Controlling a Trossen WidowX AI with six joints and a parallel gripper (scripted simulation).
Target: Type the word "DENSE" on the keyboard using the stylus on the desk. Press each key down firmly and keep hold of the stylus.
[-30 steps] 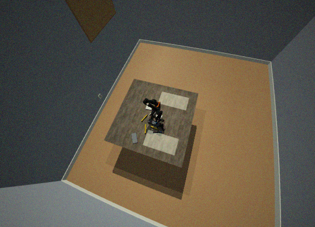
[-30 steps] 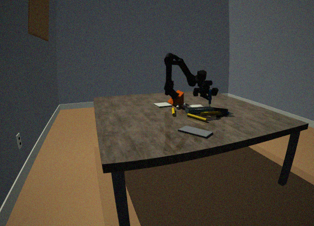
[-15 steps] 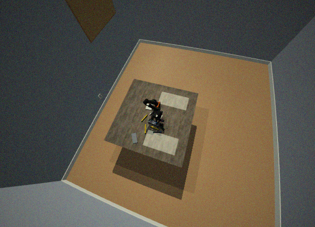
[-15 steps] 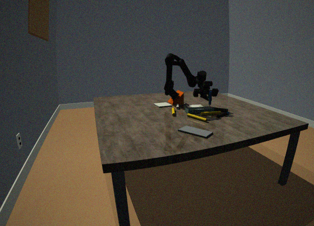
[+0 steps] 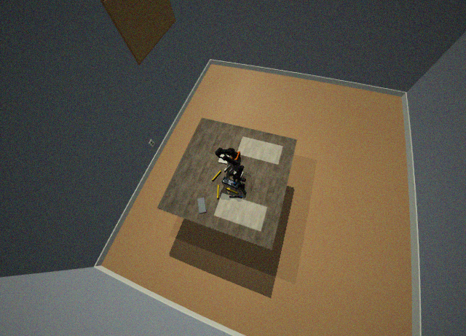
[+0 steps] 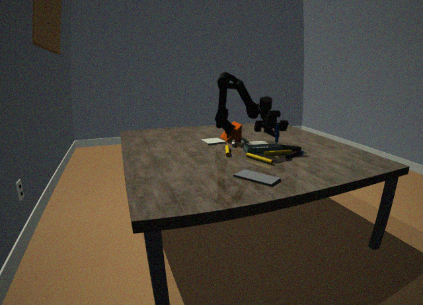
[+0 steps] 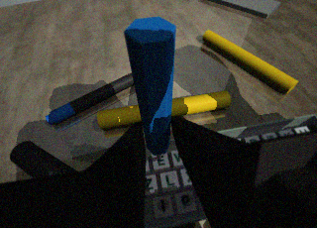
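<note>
Now: the blue-capped pen 10 cm ahead of my gripper tip, 7 cm to the left of it and 7 cm below it. Round my gripper tip: grey slab: 32 cm ahead, 27 cm to the right, 7 cm below; then yellow marker: 25 cm to the right, 7 cm below, 5 cm behind; then blue stylus: 2 cm below.
</note>
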